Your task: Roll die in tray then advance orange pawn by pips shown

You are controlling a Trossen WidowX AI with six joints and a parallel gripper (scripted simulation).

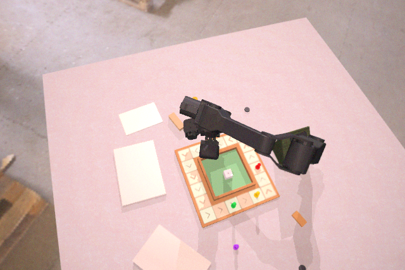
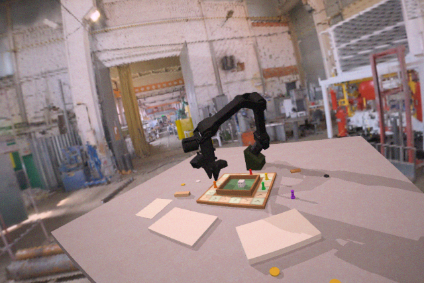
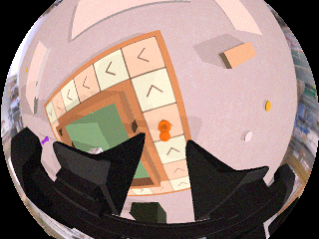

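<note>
Right now the orange pawn is 3 cm below my gripper tip. The rest, counted from my gripper tip: green tray: 2 cm behind, 11 cm to the left, 5 cm below; then wooden block: 7 cm ahead, 14 cm to the right, 5 cm below; then white die: 2 cm behind, 13 cm to the left, 3 cm below.
</note>
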